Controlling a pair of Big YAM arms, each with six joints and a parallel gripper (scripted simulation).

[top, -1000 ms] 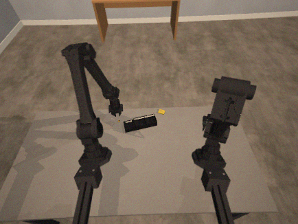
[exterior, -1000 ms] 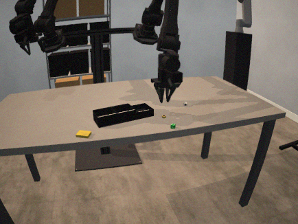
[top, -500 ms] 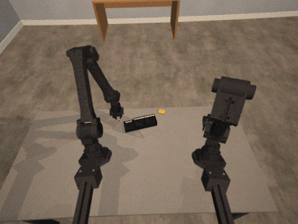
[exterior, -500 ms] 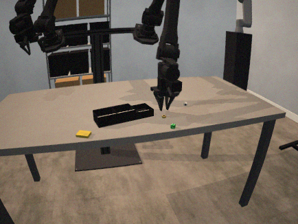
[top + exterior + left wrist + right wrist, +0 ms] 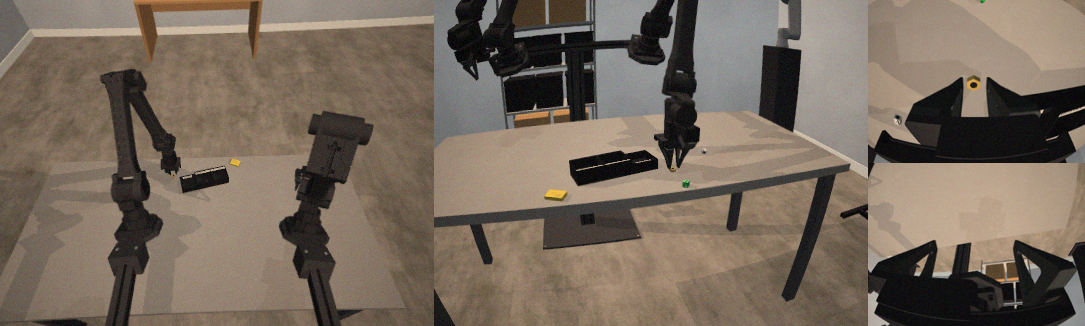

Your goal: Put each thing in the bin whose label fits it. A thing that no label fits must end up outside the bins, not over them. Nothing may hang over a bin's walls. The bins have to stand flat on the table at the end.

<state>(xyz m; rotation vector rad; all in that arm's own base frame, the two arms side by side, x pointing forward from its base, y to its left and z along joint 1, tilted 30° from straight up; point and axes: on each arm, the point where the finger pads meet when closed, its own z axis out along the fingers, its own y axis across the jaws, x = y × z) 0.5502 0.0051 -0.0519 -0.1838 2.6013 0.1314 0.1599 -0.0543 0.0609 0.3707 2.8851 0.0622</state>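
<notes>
Right now the small yellow ring is 20 mm below my left hand and 10 mm behind it. Round my left hand: small white piece 150 mm to the left, 130 mm behind, 10 mm below; then small black piece 180 mm to the right, 50 mm behind, 10 mm below; then green cube 100 mm ahead, 10 mm to the left, 10 mm below.
</notes>
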